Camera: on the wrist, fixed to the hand. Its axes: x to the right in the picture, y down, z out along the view.
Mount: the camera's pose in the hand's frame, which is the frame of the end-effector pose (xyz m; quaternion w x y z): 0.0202 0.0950 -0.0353 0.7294 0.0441 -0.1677 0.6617
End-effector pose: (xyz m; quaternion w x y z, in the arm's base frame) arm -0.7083 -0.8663 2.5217 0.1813 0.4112 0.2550 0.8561
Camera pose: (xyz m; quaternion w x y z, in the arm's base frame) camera -0.7580 -0.9423 2.5709 0.4096 -0.6203 0.0788 -0.6643
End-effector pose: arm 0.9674 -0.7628 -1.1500 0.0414 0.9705 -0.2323 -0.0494
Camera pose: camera 0.9469 -0.8544 -1.1067 0.0189 -0.5477 0.8208 0.1612
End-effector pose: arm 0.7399 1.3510 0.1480 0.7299 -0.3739 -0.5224 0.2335
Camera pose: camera 0.7847 1.4132 0.0787 0.3068 -0.5471 -0.2457 0.7391
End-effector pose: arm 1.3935 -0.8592 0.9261 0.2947 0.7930 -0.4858 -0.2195
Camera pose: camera 1.3637 -0.9021 1.0153 0.2438 0.2332 -0.9383 -0.0767
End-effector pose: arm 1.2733 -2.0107 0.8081 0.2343 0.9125 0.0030 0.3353
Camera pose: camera 1.2529 -2.0770 0.8847 0.0907 -0.7342 0.6261 -0.2465
